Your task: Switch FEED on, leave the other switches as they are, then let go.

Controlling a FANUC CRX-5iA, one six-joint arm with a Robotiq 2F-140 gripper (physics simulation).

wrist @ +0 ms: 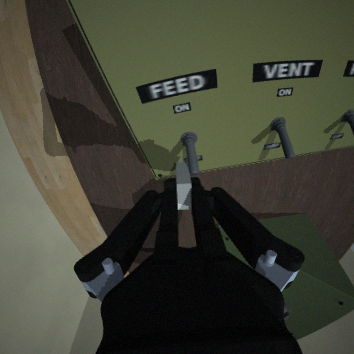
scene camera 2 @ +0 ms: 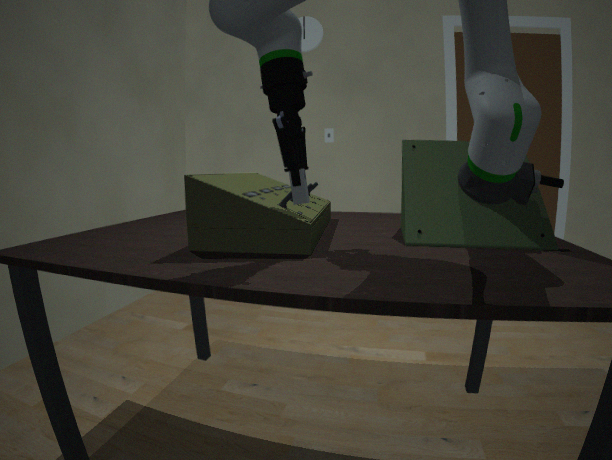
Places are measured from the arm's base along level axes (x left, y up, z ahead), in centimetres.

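Where they show: gripper, fingertip midpoint: [wrist: 181,171] [scene camera 2: 301,203]; arm's base, origin of the base link: [scene camera 2: 486,181].
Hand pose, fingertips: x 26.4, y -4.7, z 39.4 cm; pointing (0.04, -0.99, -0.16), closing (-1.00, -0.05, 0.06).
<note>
Each offset is from my fingertips to the centre of the thing. "*": to the spot under its first point. Level surfaces: height alone.
The olive switch box {dz +15.7, dx -16.6, dy -3.5 cm} [scene camera 2: 250,225] [wrist: 235,37] stands on the table. In the wrist view the FEED lever {dz +3.2, dx -1.1, dy +1.4 cm} [wrist: 191,154] is under its FEED label {dz +11.2, dx +0.9, dy +1.9 cm} [wrist: 178,86] and leans down to the OFF side, away from the ON mark. The VENT lever {dz +6.0, dx -12.8, dy +1.4 cm} [wrist: 284,140] leans the same way. Part of a third lever {* dz +10.2, dx -23.6, dy +0.4 cm} [wrist: 350,118] shows at the right edge. My gripper [scene camera 2: 300,201] [wrist: 181,171] is shut and empty. Its fingertips are right beside the FEED lever's free end, low over the panel's lower edge; whether they touch it cannot be told.
A green angled block [scene camera 2: 432,195] [wrist: 300,250] stands on the dark table {dy -9.4 cm} [scene camera 2: 320,280] [wrist: 310,172], with the arm's lower part in front of it in the scene view. The box's row of labels {dz +14.1, dx -10.8, dy +1.9 cm} [scene camera 2: 266,190] runs along its sloping top.
</note>
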